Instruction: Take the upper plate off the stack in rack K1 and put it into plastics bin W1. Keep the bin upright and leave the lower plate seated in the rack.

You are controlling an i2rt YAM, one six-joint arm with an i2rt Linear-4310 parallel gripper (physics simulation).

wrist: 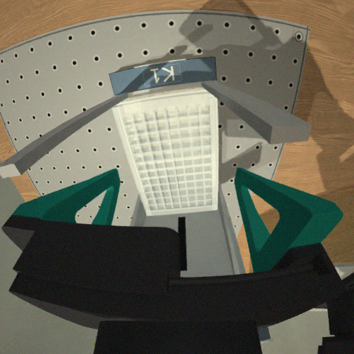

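Note:
The upper plate, a white multi-well plate, lies on the stack in rack K1. The rack's blue label is at the far end of the plate, and grey arms of the rack flare out to both sides. My gripper is open wide, with one green finger on each side of the plate's near half. The fingers stand apart from the plate, with a gap on either side. The lower plate cannot be told apart from the upper one in this view. Bin W1 cannot be made out.
A grey perforated board lies under the rack on a wooden table. The rack's grey sloping near part extends below the plate, with a dark slot in it. Shadows fall across the board and the table at the right.

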